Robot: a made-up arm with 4 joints.
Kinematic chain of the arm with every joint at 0, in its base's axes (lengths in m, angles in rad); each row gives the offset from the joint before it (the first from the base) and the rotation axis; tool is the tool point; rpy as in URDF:
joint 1: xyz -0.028 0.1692 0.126 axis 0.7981 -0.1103 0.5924
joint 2: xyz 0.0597 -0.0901 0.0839 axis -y
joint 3: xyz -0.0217 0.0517 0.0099 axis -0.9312 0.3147 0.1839
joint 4: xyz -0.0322 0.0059 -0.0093 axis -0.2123 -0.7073 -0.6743
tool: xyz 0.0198 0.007 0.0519 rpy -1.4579 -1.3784 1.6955
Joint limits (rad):
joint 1: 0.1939..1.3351
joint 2: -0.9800..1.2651
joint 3: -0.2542..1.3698
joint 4: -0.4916..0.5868
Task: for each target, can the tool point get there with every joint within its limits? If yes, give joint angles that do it. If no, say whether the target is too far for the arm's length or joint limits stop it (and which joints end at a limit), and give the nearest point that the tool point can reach.
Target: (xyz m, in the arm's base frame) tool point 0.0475 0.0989 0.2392
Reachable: yes | joints 0.8698 -0.6238 0.2625 -0.1365
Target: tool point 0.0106 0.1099 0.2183
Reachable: yes | joints 1.0025 -0.1994 1.1949 0.0409
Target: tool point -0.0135 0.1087 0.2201
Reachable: yes | joints 0.7811 0.2656 0.7853 0.3848
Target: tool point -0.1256 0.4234 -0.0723
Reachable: no: too far | nearest point -0.0050 0.1767 0.1716 | short by 0.367 m
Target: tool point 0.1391 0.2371 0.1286
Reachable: no: joint limits stop it (at a limit: joint 1, joint 2, joint 3, joint 4) | nearest point 0.0220 0.1639 0.1906 | short by 0.151 m
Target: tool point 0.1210 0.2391 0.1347
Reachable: no: joint limits stop it (at a limit: joint 1, joint 2, joint 3, joint 4) | nearest point 0.0220 0.1639 0.1906 | short by 0.136 m
